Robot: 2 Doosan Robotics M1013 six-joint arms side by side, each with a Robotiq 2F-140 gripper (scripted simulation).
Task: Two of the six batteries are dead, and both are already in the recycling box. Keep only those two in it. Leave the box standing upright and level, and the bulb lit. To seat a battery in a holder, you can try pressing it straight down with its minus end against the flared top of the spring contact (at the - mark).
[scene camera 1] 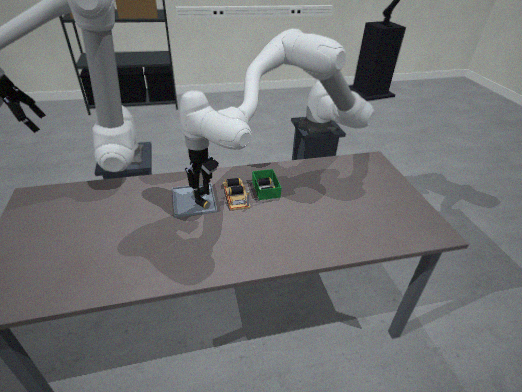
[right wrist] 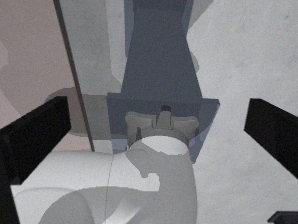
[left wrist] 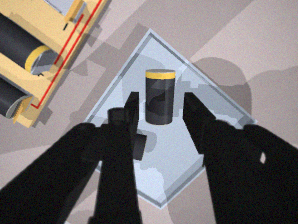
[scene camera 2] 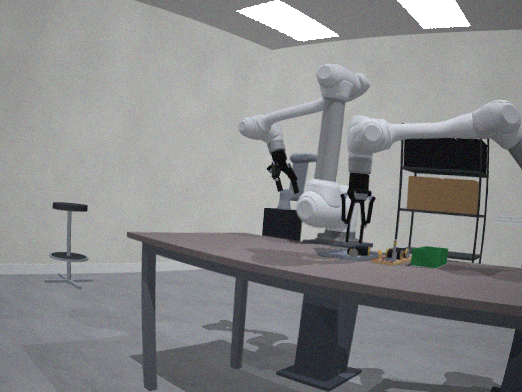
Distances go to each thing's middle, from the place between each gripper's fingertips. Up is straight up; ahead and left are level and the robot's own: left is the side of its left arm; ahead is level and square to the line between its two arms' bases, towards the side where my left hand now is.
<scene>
Now: left hand 5 cm past the pale blue tray (scene camera 1: 183, 200), 3 cm to the left of it and 8 cm above it. The rest, counted from my left hand: green recycling box (scene camera 2: 425, 258) (2 cm behind, 31 cm to the left, 7 cm below).
The pale blue tray lies 48 cm ahead of my right hand, 57 cm to the left of it and 23 cm below it. From my right hand the other things lie so: green recycling box (51 cm ahead, 91 cm to the left, 22 cm below).
</scene>
